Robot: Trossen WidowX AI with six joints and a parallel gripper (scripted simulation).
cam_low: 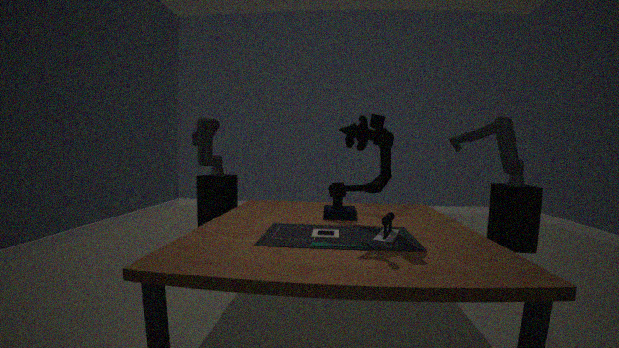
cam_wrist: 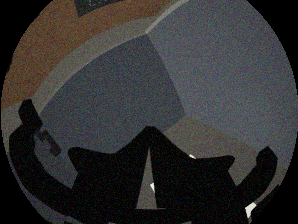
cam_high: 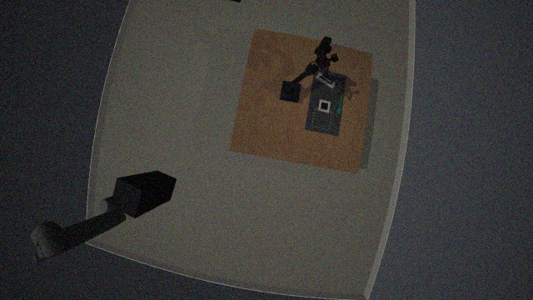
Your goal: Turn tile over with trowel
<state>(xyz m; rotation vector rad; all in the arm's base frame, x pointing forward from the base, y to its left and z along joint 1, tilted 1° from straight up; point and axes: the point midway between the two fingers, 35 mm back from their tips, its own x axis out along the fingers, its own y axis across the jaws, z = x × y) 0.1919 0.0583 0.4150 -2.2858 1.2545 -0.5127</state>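
My gripper tip is 43 cm above the trowel, 24 cm to the right of it and 9 cm short of it. Round my gripper tip: tile: 46 cm below, 18 cm ahead, 3 cm to the right; then dark mat: 48 cm below, 18 cm ahead, 3 cm to the left.
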